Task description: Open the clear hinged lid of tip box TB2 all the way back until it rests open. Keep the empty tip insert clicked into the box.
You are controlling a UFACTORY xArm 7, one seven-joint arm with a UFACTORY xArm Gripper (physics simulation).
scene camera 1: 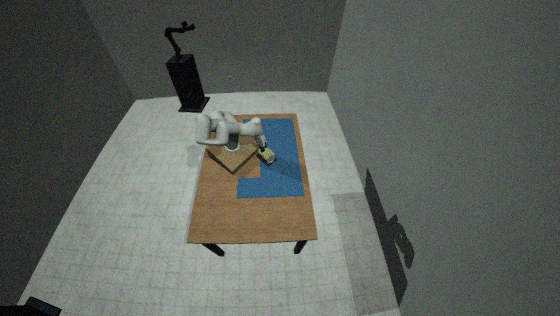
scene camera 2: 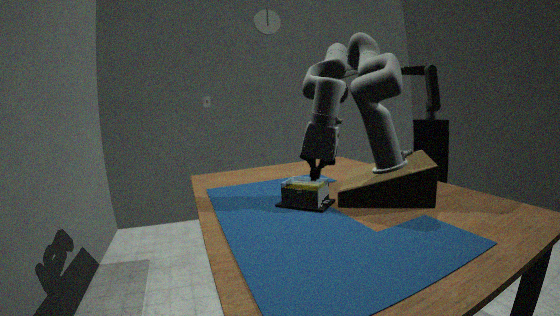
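Pixels of known places: gripper, fingertip midpoint: (scene camera 1: 263, 151) (scene camera 2: 314, 180); arm's base, link origin: (scene camera 1: 232, 145) (scene camera 2: 390, 167).
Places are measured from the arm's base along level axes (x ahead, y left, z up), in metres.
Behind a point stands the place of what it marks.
Observation:
Tip box TB2 (scene camera 1: 266, 155) @(x 0.299, y -0.059, z -0.011 m) (scene camera 2: 303, 196) @(x 0.309, y 0.018, z -0.048 m) is a small box with clear upper walls and a yellow layer inside. It stands on a dark base plate (scene camera 2: 322, 207) @(x 0.261, y 0.046, z -0.080 m) on the blue mat. Its clear lid (scene camera 2: 297, 180) @(x 0.312, y -0.034, z -0.012 m) appears down over the top; its edges are faint. The yellow tip insert (scene camera 2: 303, 186) @(x 0.296, y -0.028, z -0.031 m) shows inside the box. My gripper (scene camera 1: 262, 148) @(x 0.265, y -0.018, z -0.013 m) (scene camera 2: 314, 178) @(x 0.265, y -0.018, z -0.013 m) is shut and empty, pointing down at the rear edge of the box top in the scene camera 2 view. Whether the fingertips touch the lid cannot be told.
The blue mat (scene camera 1: 280, 185) @(x 0.436, y -0.274, z -0.088 m) (scene camera 2: 300, 260) @(x 0.394, y 0.303, z -0.088 m) lies on the wooden table (scene camera 1: 250, 220) @(x 0.259, y -0.574, z -0.091 m) (scene camera 2: 500, 212) @(x -0.189, y 0.324, z -0.091 m). My arm's base stands on a wedge-shaped wooden block (scene camera 1: 232, 162) @(x 0.038, y -0.149, z -0.029 m) (scene camera 2: 387, 192) @(x 0.083, y 0.114, z -0.042 m) beside the box. A second dark arm on a black pedestal (scene camera 1: 186, 82) (scene camera 2: 431, 142) stands beyond the table.

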